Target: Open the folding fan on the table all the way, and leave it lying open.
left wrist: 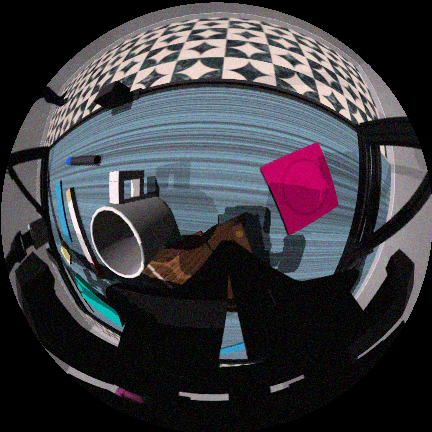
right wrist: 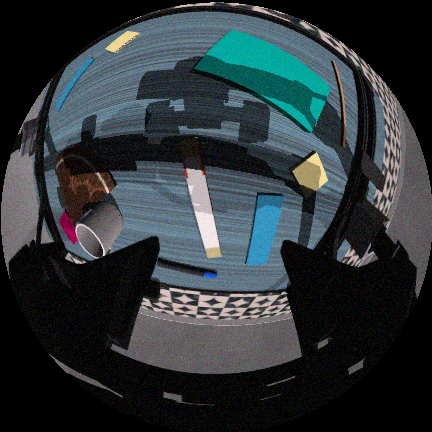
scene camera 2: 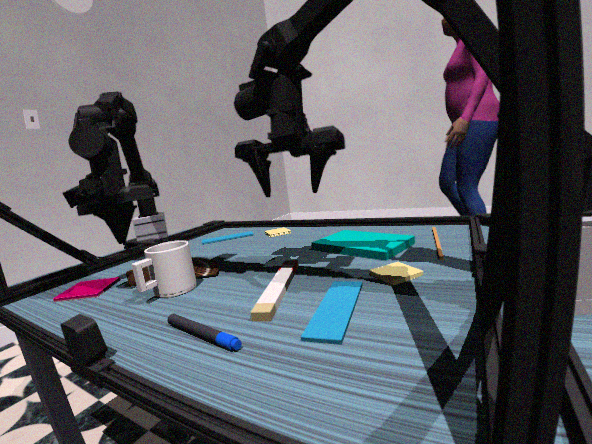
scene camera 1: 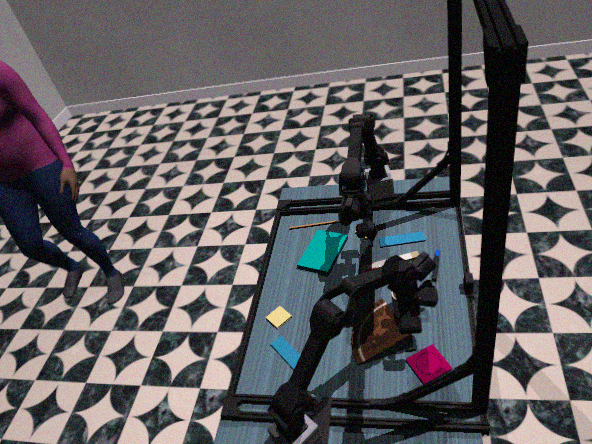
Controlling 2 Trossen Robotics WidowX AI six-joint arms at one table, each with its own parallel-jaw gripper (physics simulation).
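Pixels of known places: left gripper, fingertip midpoint: (left wrist: 226, 245) (right wrist: 62, 241) (scene camera 2: 122, 243) (scene camera 1: 411, 318); right gripper, fingertip midpoint: (right wrist: 221, 245) (scene camera 2: 290, 195); left arm's base, origin of the base link: (scene camera 2: 148, 215) (scene camera 1: 292, 427); right arm's base, origin of the base link: (left wrist: 30, 236) (right wrist: 377, 239) (scene camera 1: 378, 173).
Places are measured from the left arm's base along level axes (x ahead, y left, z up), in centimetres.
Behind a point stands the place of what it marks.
Observation:
The brown folding fan (scene camera 1: 378, 336) {z -8.5, x 40.4, y 4.7 cm} (scene camera 2: 204, 270) {z -9.2, x 49.3, y 11.9 cm} (left wrist: 181, 261) {z -9.2, x 47.6, y 6.8 cm} (right wrist: 80, 181) {z -8.9, x 44.4, y 8.0 cm} lies partly spread on the blue table, a wedge with a white band, beside a white mug (scene camera 2: 168, 269) {z -4.7, x 59.1, y 5.1 cm} (left wrist: 125, 238) {z -7.1, x 56.1, y 9.0 cm} (right wrist: 98, 231) {z -2.4, x 56.3, y 9.4 cm}. My left gripper (scene camera 1: 410, 323) {z -0.5, x 47.8, y -3.0 cm} (scene camera 2: 119, 235) {z -0.5, x 47.8, y -3.0 cm} (left wrist: 226, 245) {z -0.5, x 47.8, y -3.0 cm} is shut and empty, low over the fan's edge. I cannot tell whether it touches the fan. My right gripper (scene camera 1: 365, 230) {z 5.3, x 66.0, y 27.0 cm} (scene camera 2: 290, 189) {z 5.3, x 66.0, y 27.0 cm} (right wrist: 221, 245) {z 5.3, x 66.0, y 27.0 cm} is open and empty, high above the middle of the table. In scene camera 1 the left arm hides the mug and part of the fan.
Also on the table are a teal book (scene camera 1: 322, 251) {z -8.1, x 56.8, y 45.9 cm} (scene camera 2: 365, 244) {z -8.1, x 61.8, y 44.5 cm}, a white stick (scene camera 2: 272, 292) {z -8.5, x 71.7, y 19.7 cm} (right wrist: 203, 213) {z -8.6, x 68.5, y 21.7 cm}, a blue-capped marker (scene camera 2: 203, 332) {z -8.6, x 77.8, y 8.3 cm}, blue strips (scene camera 2: 334, 310) (scene camera 1: 285, 351), yellow pads (scene camera 2: 395, 271) (scene camera 1: 278, 316), a magenta square (scene camera 1: 428, 363) {z -9.1, x 42.4, y -12.8 cm} (left wrist: 300, 187) {z -9.2, x 43.2, y -12.0 cm} and an orange pencil (scene camera 2: 436, 242) {z -9.3, x 69.1, y 57.9 cm}. A person (scene camera 2: 466, 123) stands beyond it.

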